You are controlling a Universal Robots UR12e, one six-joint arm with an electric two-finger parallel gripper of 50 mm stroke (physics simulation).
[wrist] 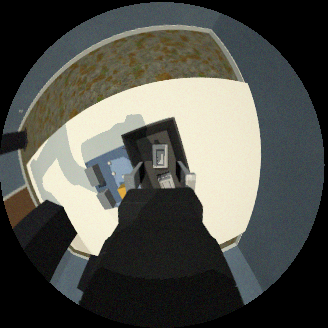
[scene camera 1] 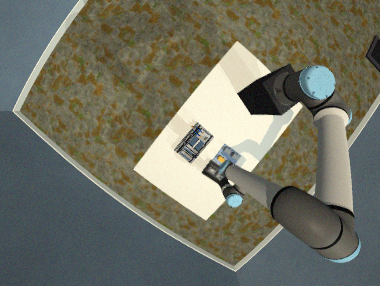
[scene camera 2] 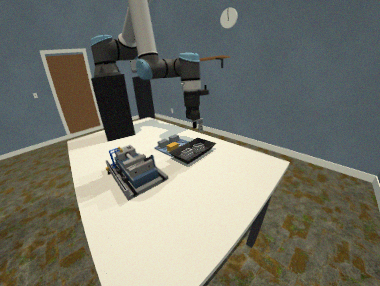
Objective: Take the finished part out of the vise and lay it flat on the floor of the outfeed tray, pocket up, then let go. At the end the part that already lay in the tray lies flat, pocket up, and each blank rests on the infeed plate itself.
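Places are measured from the arm's base along level axes (x left, y back, z up), in millimetres.
Pixels of known places: gripper, fingertip midpoint: [wrist: 159, 167] [scene camera 1: 222, 180] [scene camera 2: 197, 129]; arm's base, origin of the base link: [scene camera 1: 286, 89] [scene camera 2: 107, 76].
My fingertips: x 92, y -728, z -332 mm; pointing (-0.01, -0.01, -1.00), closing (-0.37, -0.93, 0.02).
Observation:
For each thing: its top centre in the pictures, then the offset to it from my fingertips. "spot": a spot on its surface instead. Level surfaces: height alone.
- black outfeed tray, surface spot: [wrist: 181, 142] spot: dx +11, dy -65, dz -95 mm
- vise, middle of its top: [scene camera 2: 130, 155] [scene camera 1: 194, 145] dx -335, dy +137, dz -39 mm
- blue infeed plate, middle of its top: [wrist: 113, 181] [scene camera 2: 174, 145] [scene camera 1: 227, 157] dx -19, dy +171, dz -130 mm
- orange block, middle of its top: [wrist: 126, 196] [scene camera 2: 172, 144] [scene camera 1: 221, 159] dx -67, dy +134, dz -94 mm
- white table, its level: dz -138 mm
My gripper [scene camera 2: 198, 124] [wrist: 159, 167] is open and empty, above the black outfeed tray [scene camera 2: 202, 154] [wrist: 182, 142]. Two grey parts lie in the tray. One part [scene camera 2: 198, 146] [wrist: 160, 155] looks flat with its pocket up. The other part [scene camera 2: 187, 152] [wrist: 165, 180] also looks flat and pocket up, slightly turned; my gripper body hides its near end in the wrist view. The vise [scene camera 1: 194, 143] [scene camera 2: 142, 175] stands apart from the tray; I can make out no part in its jaws. Two grey blanks [scene camera 2: 163, 142] [scene camera 2: 174, 138] [wrist: 95, 176] [wrist: 106, 198] sit on the blue infeed plate [wrist: 101, 160].
An orange block [scene camera 1: 220, 158] [scene camera 2: 172, 146] [wrist: 121, 191] is at the infeed plate's edge beside the tray. Small light pins stand on the plate. The black robot pedestal [scene camera 1: 267, 92] [scene camera 2: 114, 107] stands at the far end of the white table [scene camera 2: 200, 200]. In scene camera 1 the arm covers part of the tray area.

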